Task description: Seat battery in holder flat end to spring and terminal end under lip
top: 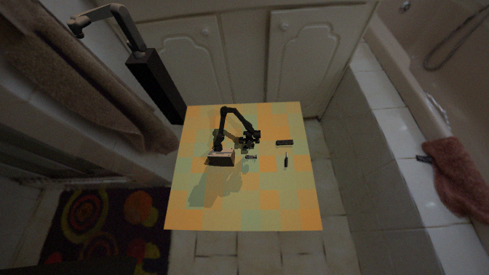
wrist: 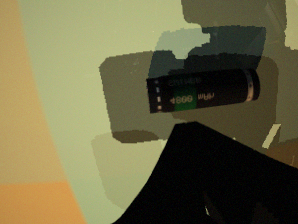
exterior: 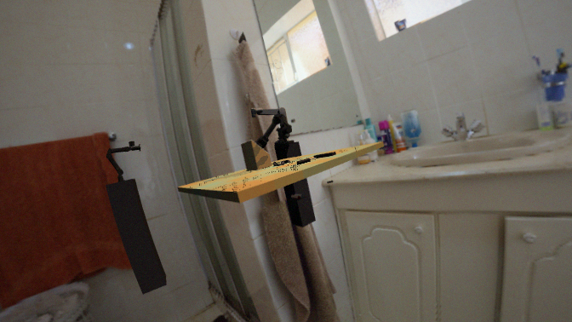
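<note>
Now: gripper tip 20 mm past the battery and 60 mm above it. Round my gripper tip: flat black block: 340 mm ahead, 70 mm to the left, 50 mm below.
</note>
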